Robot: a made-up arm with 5 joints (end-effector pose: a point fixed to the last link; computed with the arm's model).
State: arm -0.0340 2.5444 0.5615 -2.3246 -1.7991
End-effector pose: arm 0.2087 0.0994 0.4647 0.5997 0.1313 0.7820 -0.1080
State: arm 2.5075 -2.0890 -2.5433 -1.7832 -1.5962
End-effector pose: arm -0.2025 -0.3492 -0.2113 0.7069 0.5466 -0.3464 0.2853
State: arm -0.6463 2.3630 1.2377 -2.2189 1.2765
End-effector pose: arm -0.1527 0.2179 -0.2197 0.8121 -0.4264 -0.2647 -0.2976
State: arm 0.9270 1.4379 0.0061 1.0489 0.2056
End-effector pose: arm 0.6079 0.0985 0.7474 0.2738 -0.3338 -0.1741 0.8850
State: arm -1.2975 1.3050 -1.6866 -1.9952 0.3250
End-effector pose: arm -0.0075 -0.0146 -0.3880 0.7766 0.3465 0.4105 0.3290
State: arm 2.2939 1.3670 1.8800 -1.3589 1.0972
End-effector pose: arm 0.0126 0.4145 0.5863 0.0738 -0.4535 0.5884 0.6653
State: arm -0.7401 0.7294 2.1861 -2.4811 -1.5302
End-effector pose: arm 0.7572 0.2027 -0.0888 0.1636 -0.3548 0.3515 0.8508
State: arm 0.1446 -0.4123 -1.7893 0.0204 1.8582
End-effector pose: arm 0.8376 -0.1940 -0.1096 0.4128 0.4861 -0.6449 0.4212
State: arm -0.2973 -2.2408 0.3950 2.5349 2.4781
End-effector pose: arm 0.2876 -0.2882 -0.1833 0.4615 -0.0496 -0.8857 -0.0092
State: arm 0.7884 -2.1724 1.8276 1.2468 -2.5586
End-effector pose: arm -0.2573 -0.2468 0.1786 0.1222 0.9760 0.1494 0.1006
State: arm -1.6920 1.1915 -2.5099 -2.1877 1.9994
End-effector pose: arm -0.3854 0.4984 -0.5179 0.7184 0.6609 -0.1113 -0.1864
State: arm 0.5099 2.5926 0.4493 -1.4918 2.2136
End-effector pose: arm 0.5092 0.2719 0.0867 0.1966 0.2408 -0.9268 0.2108
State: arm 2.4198 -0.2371 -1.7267 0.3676 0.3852
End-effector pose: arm -0.5761 -0.5309 0.8211 0.1003 -0.6812 -0.5905 0.4209
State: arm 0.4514 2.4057 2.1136 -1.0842 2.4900
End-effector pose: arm 0.3131 -0.1110 0.0483 0.0922 -0.3286 -0.9180 -0.2021
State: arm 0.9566 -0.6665 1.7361 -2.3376 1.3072
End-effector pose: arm 0.6570 -0.2914 0.4249 0.3046 0.1216 -0.6489 0.6865
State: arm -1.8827 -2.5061 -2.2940 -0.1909 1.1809
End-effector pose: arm -0.2658 -0.2686 0.3858 0.9201 -0.2000 0.3368 -0.0078
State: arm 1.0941 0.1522 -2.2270 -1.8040 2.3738
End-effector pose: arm 0.6777 0.0158 0.9362 0.1558 -0.1694 0.9462 -0.2275
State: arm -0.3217 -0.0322 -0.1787 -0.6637 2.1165
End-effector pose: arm 0.6300 -0.3948 -0.4077 0.6029 -0.2401 -0.7557 -0.0881
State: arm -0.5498 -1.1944 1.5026 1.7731 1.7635
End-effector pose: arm 0.1331 -0.4217 -0.3800 0.7353 -0.4080 -0.5105 -0.1794
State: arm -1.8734 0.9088 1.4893 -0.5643 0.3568
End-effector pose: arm -0.2309 0.4141 -0.1344 0.6103 -0.4864 0.5781 -0.2384
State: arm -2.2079 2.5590 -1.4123 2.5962 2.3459
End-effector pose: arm -0.4064 0.2792 -0.0653 0.9876 0.1078 -0.0682 -0.0919
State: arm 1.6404 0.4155 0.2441 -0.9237 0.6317
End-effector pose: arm 0.2074 0.0672 0.4796 0.3917 0.1775 -0.8436 -0.3216
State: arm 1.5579 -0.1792 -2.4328 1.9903 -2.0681
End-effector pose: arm -0.3361 -0.2313 0.6864 0.5067 0.8271 0.1321 0.2043
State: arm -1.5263 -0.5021 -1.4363 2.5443 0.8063
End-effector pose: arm -0.2407 -0.1604 -0.7177 0.1569 -0.9063 0.0591 -0.3880
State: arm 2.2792 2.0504 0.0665 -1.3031 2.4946
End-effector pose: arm -0.2808 0.3952 0.7114 0.6867 -0.0359 0.6458 -0.3319
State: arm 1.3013 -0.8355 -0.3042 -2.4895 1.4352
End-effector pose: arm 0.4594 -0.2566 0.4290 0.0121 -0.0668 -0.0591 -0.9959
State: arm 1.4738 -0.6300 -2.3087 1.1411 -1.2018
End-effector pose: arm -0.2527 -0.2831 0.9630 0.1587 -0.9604 -0.0217 0.2279
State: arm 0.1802 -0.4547 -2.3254 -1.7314 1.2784
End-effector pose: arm 0.6676 -0.3920 -0.1311 0.7438 0.0363 -0.6647 0.0594
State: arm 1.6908 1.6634 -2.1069 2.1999 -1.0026
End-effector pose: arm -0.3102 0.3651 0.1992 0.9299 0.1520 -0.3332 -0.0346
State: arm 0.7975 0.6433 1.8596 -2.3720 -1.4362
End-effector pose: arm 0.2322 0.1811 0.8605 0.2103 -0.8764 0.0695 0.4276
